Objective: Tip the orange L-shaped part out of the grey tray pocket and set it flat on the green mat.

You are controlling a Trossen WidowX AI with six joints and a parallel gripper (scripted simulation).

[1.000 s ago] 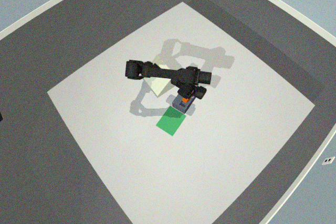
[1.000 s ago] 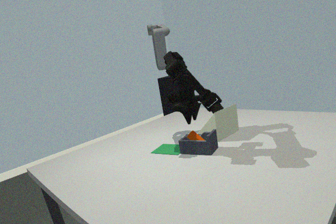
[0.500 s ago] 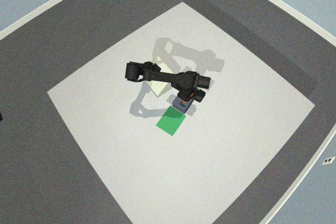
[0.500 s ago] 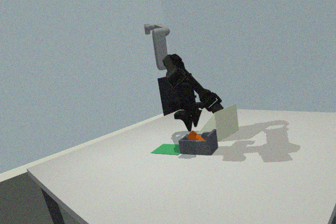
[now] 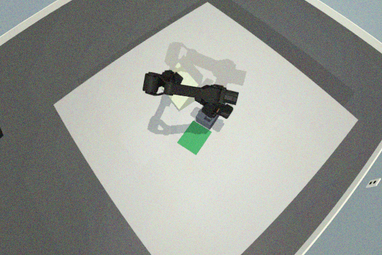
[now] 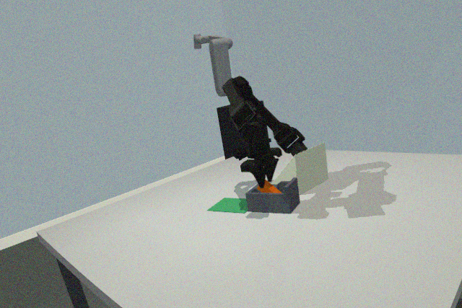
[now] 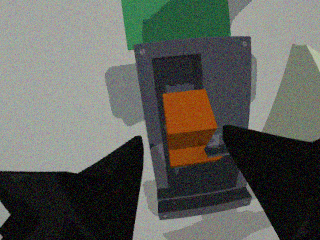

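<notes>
Now: gripper tip 3 cm past the orange L-shaped part, 3 cm to the right of it and 4 cm above it. Round my gripper tip: green mat (2 cm ahead, 15 cm to the right, 10 cm below).
</notes>
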